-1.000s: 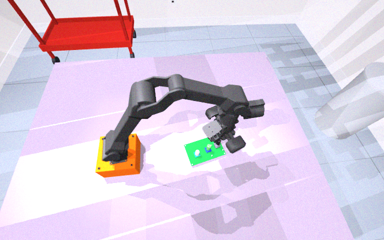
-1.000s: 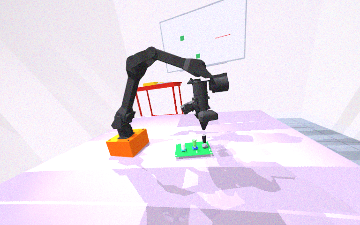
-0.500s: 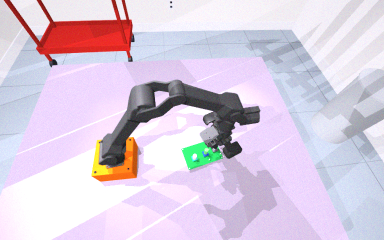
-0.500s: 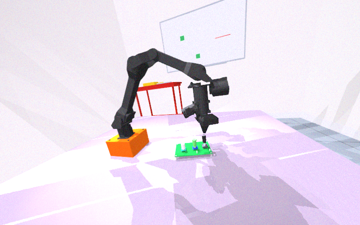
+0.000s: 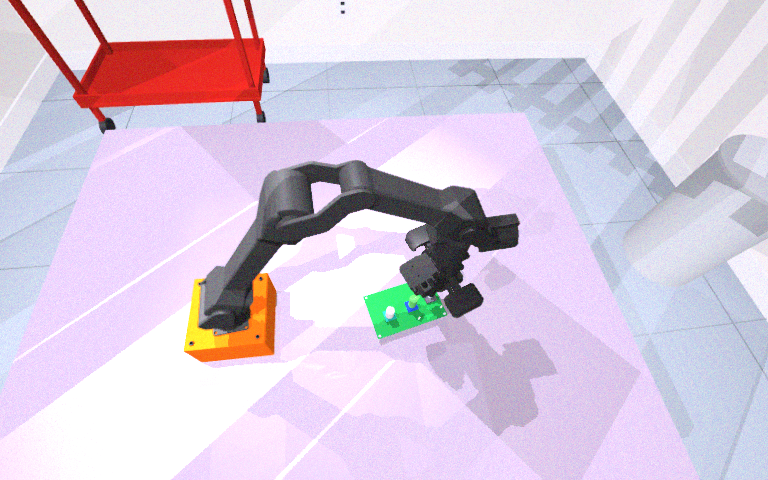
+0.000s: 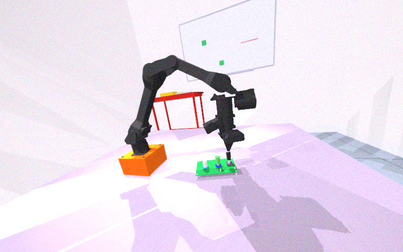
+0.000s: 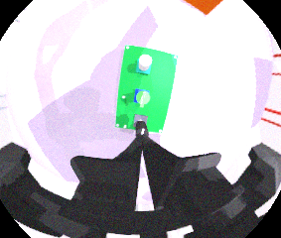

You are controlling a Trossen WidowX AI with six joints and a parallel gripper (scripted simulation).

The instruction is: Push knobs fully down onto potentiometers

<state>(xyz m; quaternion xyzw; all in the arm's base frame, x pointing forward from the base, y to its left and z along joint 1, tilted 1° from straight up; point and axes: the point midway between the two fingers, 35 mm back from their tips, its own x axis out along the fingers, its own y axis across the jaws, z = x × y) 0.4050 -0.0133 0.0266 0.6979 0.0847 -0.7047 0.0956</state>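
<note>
Right now the black knob is 20 mm below my gripper tip. Also, from my gripper tip: light green knob: 40 mm behind, 10 mm to the right, 30 mm below.
</note>
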